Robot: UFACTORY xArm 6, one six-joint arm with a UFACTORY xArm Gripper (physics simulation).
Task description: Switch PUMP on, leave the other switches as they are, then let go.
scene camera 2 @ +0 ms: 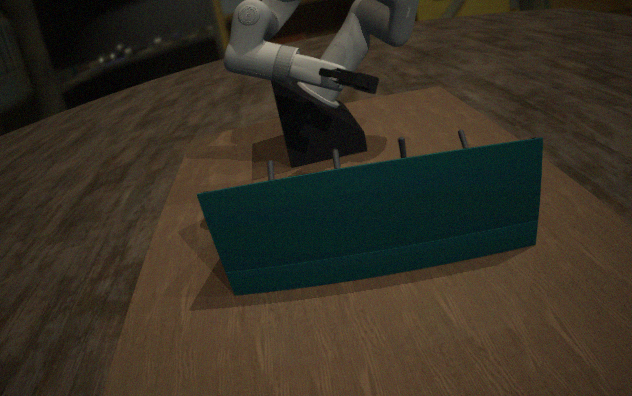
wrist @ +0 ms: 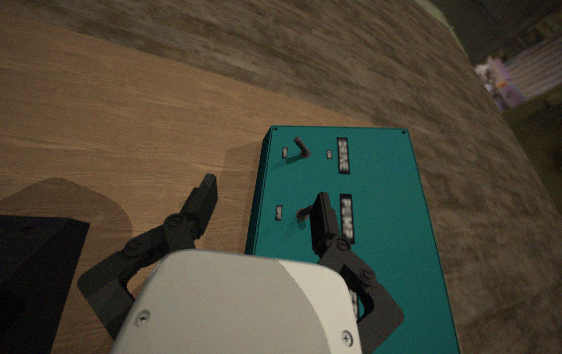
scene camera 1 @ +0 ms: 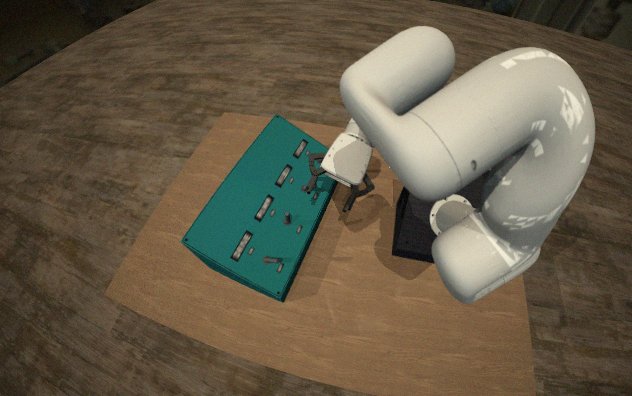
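Where they show: gripper, fingertip midpoint: (scene camera 2: 375,86) (wrist: 266,194) (scene camera 1: 326,202); arm's base, origin of the base link: (scene camera 2: 317,95) (scene camera 1: 451,217).
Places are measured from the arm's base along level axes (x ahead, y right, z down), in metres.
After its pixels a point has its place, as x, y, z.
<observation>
The teal switch box (scene camera 1: 225,200) {0.599, -0.081, -0.042} (scene camera 2: 380,215) {0.610, 0.028, 0.023} (wrist: 385,175) {0.585, -0.124, -0.030} has several levers. The PUMP lever (scene camera 1: 287,218) {0.438, -0.076, 0.006} (scene camera 2: 402,146) {0.445, -0.070, 0.004} (wrist: 303,214) {0.436, -0.067, 0.020} leans away from its OFF label (wrist: 279,212) {0.411, -0.077, 0.056}, toward the ON side; in the wrist view a finger hides its tip and the ON label. The PUMP nameplate (scene camera 1: 264,207) {0.507, -0.057, 0.003} (wrist: 346,219) {0.506, -0.055, 0.004} is partly readable. The DRIVE lever (scene camera 1: 271,260) {0.449, -0.194, 0.011} (scene camera 2: 463,139) {0.453, -0.190, 0.014} (wrist: 301,146) {0.446, -0.187, 0.014} leans to OFF. My gripper (scene camera 1: 327,199) {0.339, -0.068, -0.084} (scene camera 2: 372,84) {0.339, -0.068, -0.084} (wrist: 266,194) {0.339, -0.068, -0.084} is open and empty, above the box's base-side edge, apart from the PUMP lever.
Another lever (scene camera 2: 336,159) {0.407, 0.044, 0.014} and a further lever (scene camera 2: 270,170) {0.383, 0.162, 0.014} stand on the same box; in scene camera 1 the gripper partly covers that end. The dark robot base (scene camera 1: 412,235) {0.098, -0.046, 0.050} (scene camera 2: 320,130) {0.129, 0.027, 0.054} (wrist: 40,260) {0.132, -0.029, 0.058} stands beside the box on the wooden board (scene camera 1: 350,320) {0.233, -0.282, 0.133} (scene camera 2: 350,340) {0.720, 0.116, 0.133} (wrist: 125,115) {0.143, -0.278, 0.133}.
</observation>
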